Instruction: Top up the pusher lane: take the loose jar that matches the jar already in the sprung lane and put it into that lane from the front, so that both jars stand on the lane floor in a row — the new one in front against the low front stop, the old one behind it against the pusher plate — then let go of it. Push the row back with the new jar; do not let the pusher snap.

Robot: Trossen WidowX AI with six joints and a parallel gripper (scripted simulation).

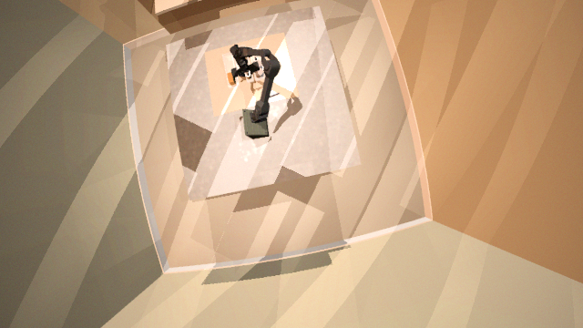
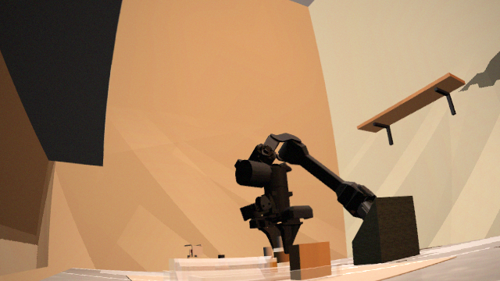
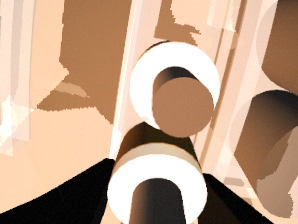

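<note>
Now: the clear lane 140 mm ahead of my gripper tip, 30 mm to the left of it and 40 mm below it.
</note>
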